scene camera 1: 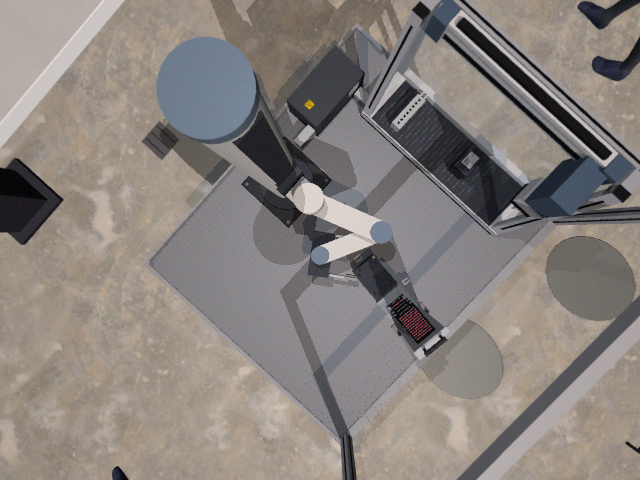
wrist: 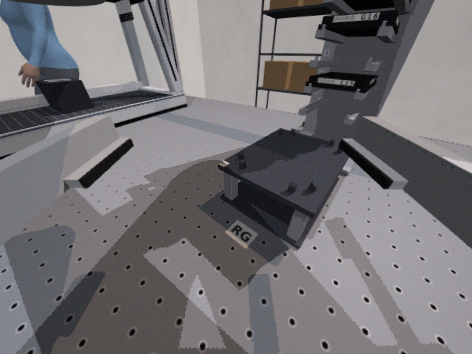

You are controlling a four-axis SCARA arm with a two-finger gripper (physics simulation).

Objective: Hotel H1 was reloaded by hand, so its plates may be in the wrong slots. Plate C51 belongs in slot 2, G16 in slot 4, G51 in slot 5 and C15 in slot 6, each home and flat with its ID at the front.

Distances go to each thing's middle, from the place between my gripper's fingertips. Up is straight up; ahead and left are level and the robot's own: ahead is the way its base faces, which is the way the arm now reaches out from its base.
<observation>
I see the dark box (scene camera 1: 328, 85) 590 mm behind my hand, 440 mm to the left of it and 70 mm below it.
</observation>
